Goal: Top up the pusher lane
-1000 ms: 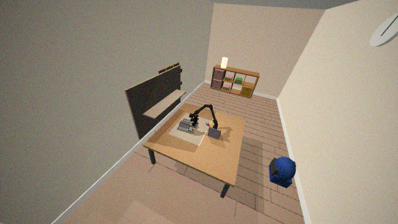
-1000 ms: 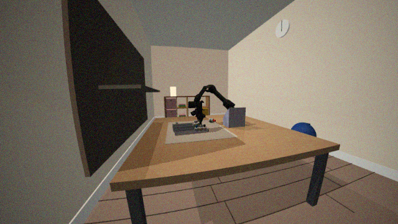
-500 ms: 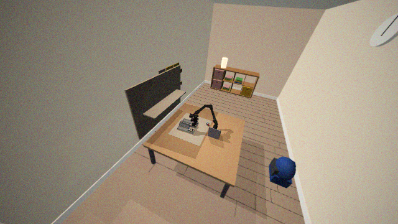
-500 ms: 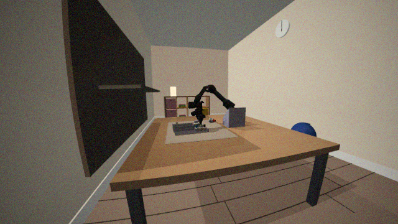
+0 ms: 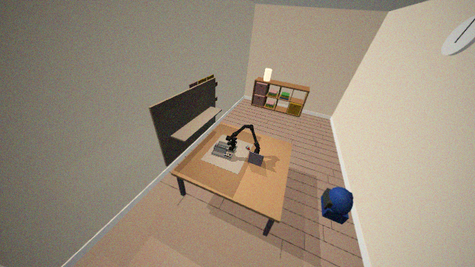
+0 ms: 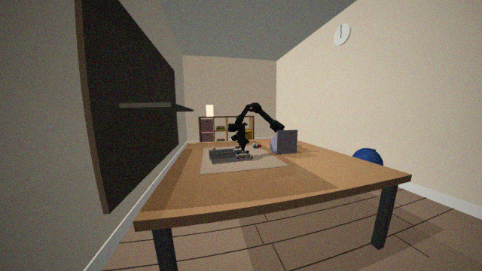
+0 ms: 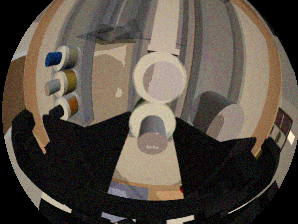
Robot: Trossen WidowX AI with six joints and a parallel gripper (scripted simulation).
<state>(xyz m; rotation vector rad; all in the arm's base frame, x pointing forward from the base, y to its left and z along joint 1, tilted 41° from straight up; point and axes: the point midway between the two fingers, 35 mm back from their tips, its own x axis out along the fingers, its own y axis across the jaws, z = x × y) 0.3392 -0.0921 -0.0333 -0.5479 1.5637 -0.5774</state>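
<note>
My gripper tip is 140 mm short of the grey lane rack, 20 mm to the right of it and 10 mm above it.
</note>
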